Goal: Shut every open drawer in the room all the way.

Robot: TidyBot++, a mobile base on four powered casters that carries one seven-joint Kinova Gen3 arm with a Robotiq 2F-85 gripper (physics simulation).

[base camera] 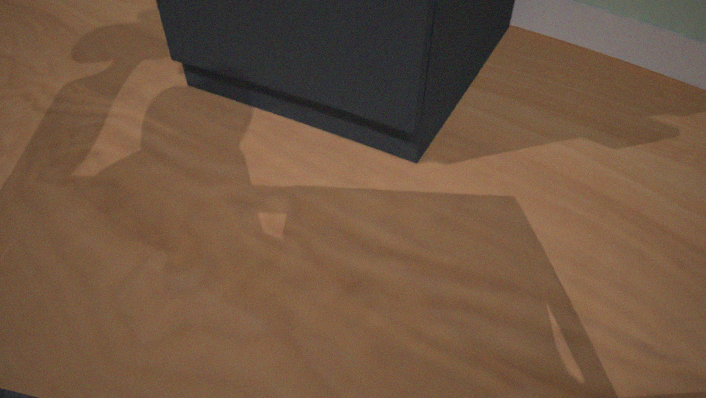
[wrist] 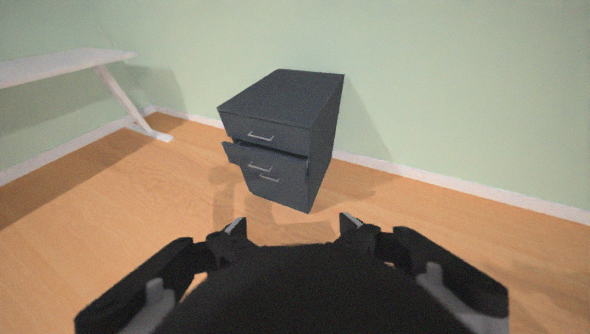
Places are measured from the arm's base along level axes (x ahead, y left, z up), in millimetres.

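Pixels of known places: gripper, fingertip midpoint: (wrist: 293,225).
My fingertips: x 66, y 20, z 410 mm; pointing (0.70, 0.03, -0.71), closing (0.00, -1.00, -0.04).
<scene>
Behind a point stands the place of what it marks.
A dark grey cabinet (base camera: 310,60) {y 76, x 555, z -279 mm} (wrist: 326,130) {y -161, x 720, z 75 mm} with three drawer fronts stands near the wall. In the wrist view its top drawer (wrist: 290,138) {y 23, x 529, z 175 mm} looks flush. The middle drawer (wrist: 240,156) {y 263, x 591, z 45 mm} sticks out a little, with a dark gap above its front. The bottom drawer (wrist: 285,190) {y 71, x 552, z -187 mm} looks flush, its handle just below the middle drawer's edge. In the base camera view the lower part of the cabinet shows. My gripper (wrist: 293,225) {y 20, x 66, z 410 mm} is open and empty, its fingertips in front of the cabinet and apart from it.
A white table (wrist: 65,62) {y 1449, x 1296, z 323 mm} with a slanted leg (wrist: 120,95) {y 1504, x 1542, z 14 mm} and a foot on the floor stands at the left of the wrist view. A pale green wall (wrist: 450,90) {y -769, x 795, z 213 mm} with a white baseboard (base camera: 600,50) {y -491, x 924, z -392 mm} (wrist: 430,176) {y -913, x 705, z -334 mm} runs behind the cabinet. Shadows lie on the wooden floor (base camera: 625,225) {y -321, x 421, z -397 mm} (wrist: 60,255) {y 1343, x 354, z -397 mm}.
</scene>
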